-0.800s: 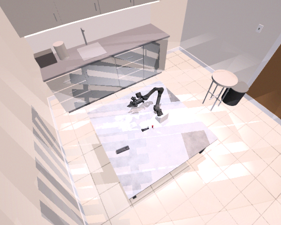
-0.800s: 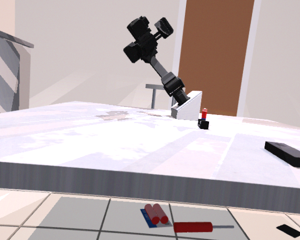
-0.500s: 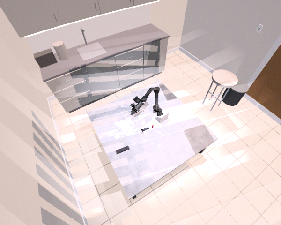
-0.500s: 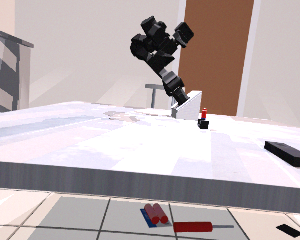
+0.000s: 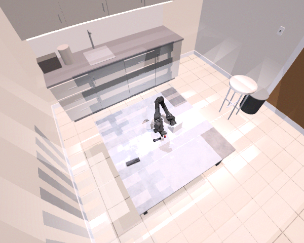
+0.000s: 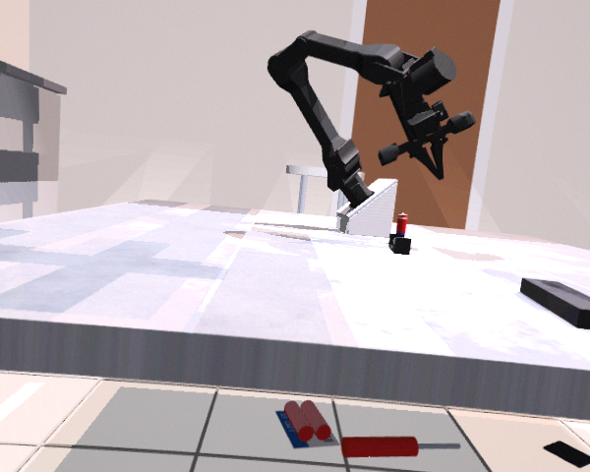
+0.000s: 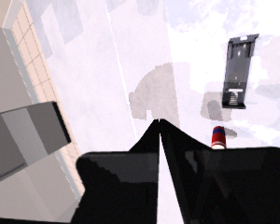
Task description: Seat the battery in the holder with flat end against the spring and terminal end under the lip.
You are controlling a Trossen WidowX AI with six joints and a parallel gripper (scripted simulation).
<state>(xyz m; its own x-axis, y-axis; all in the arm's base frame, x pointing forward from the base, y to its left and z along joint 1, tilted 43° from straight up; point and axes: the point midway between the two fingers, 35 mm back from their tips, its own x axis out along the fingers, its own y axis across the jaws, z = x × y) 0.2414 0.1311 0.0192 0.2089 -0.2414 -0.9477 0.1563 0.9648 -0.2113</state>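
Right now my gripper tip is 8 cm past the battery, 4 cm to the left of it and 11 cm above it. Also, from my gripper tip: red screwdriver 39 cm ahead, 14 cm to the right, 34 cm below; then flat black slab 41 cm ahead, 1 cm to the left, 13 cm below.
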